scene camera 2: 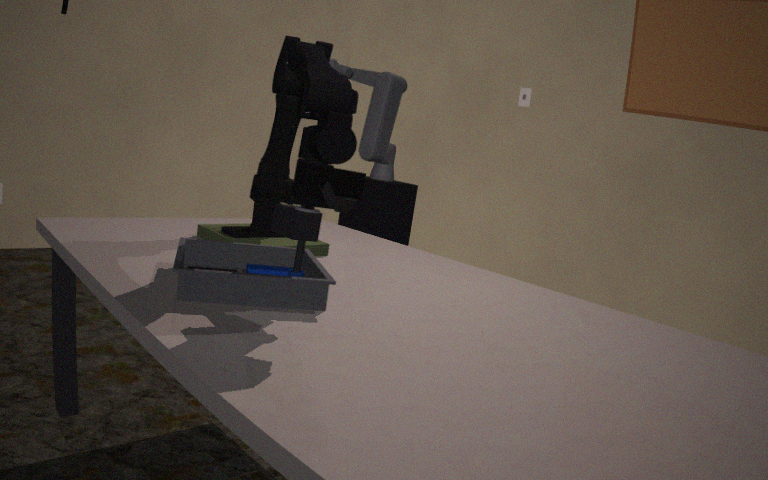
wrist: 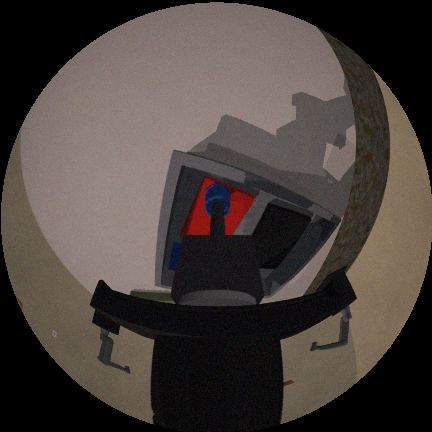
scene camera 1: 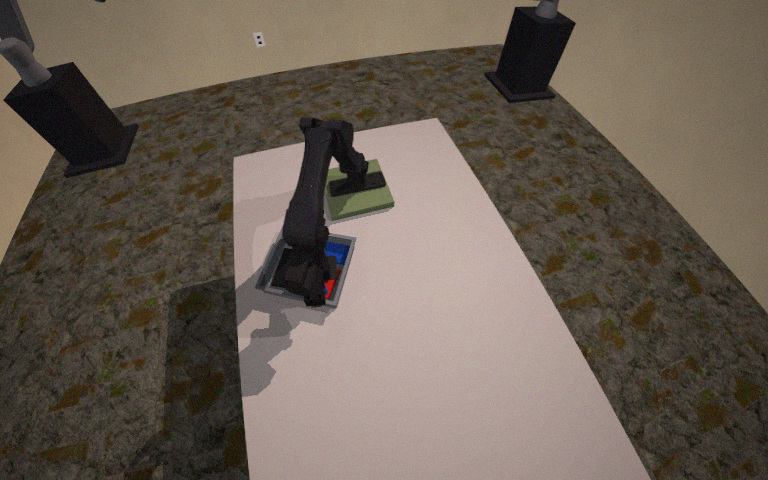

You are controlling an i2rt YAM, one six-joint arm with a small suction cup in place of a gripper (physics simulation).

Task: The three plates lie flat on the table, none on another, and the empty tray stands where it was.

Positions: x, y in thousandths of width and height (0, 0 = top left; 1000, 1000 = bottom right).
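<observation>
My suction cup (scene camera 2: 394, 466) carries nothing, and the same camera gives me a grey tray (scene camera 2: 404, 609). Scene camera 2 does not show a red plate, which is hidden by the grey tray. In the wrist view I see my suction cup (wrist: 494, 441) again, 5 cm from the middle of the red plate (wrist: 457, 513), and there too a black plate (wrist: 645, 531) rests on the grey tray (wrist: 432, 395). Scene camera 1 shows me the grey tray (scene camera 1: 344, 589) as well.
</observation>
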